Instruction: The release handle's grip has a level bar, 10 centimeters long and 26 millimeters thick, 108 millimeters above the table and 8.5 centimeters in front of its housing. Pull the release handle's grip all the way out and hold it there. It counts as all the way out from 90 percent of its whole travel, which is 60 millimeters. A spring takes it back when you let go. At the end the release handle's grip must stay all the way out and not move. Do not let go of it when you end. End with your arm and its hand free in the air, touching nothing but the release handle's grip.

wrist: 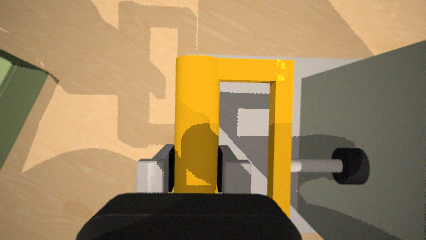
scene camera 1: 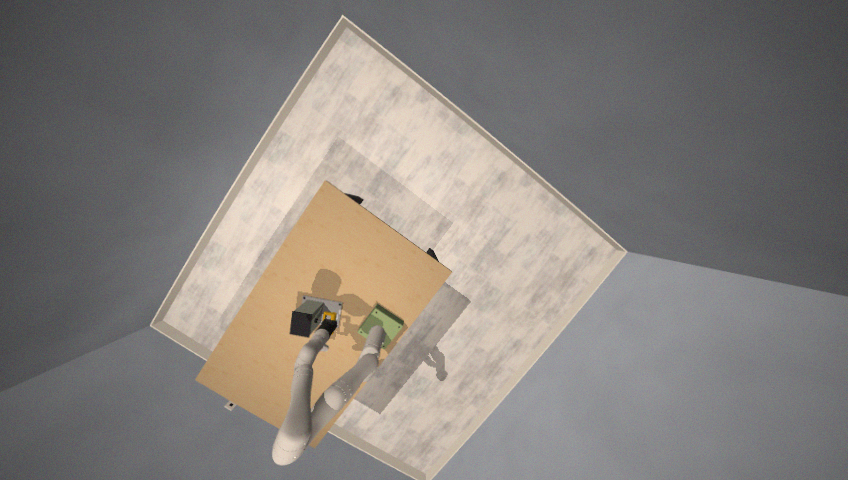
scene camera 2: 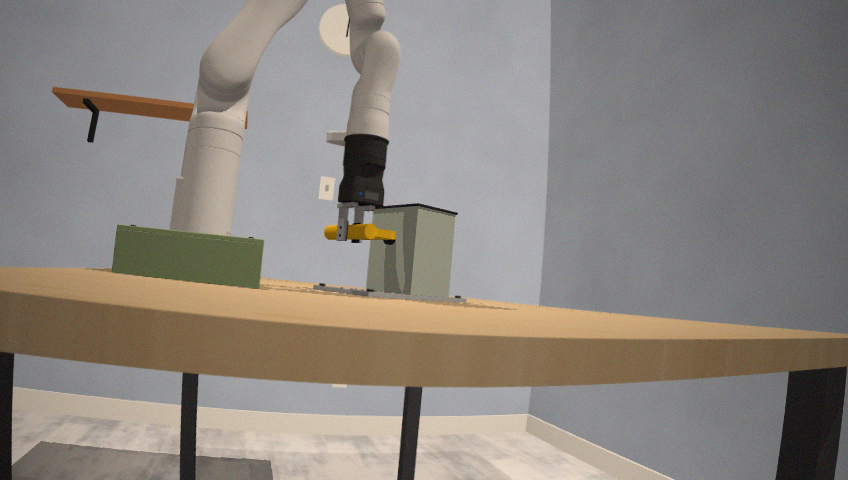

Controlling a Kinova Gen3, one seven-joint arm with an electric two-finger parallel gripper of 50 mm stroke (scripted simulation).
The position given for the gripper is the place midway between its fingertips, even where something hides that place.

Observation:
In view: the gripper [scene camera 2: 348, 241].
The gripper also shows in the wrist view [wrist: 196, 161].

